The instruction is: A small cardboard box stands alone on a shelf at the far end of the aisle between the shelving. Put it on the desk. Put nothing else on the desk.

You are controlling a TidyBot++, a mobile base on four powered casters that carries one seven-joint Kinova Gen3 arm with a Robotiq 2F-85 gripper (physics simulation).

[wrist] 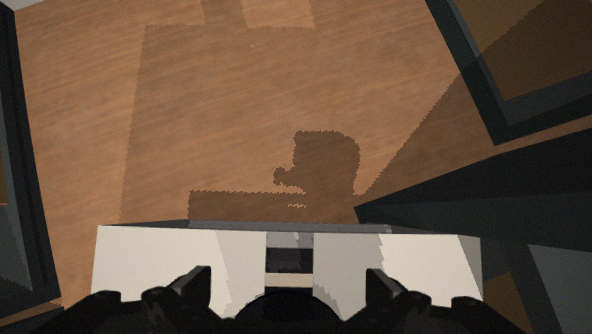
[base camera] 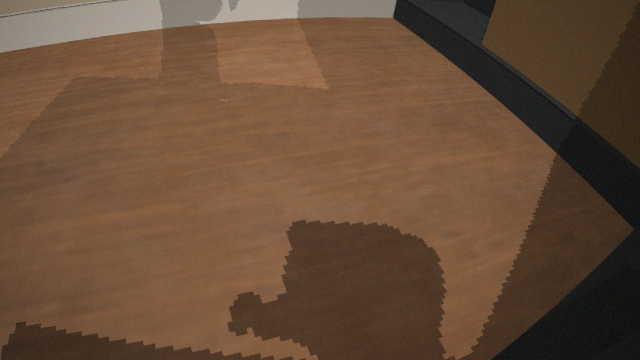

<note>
In view: my gripper (wrist: 288,285) and a dark shelving unit (wrist: 522,204).
</note>
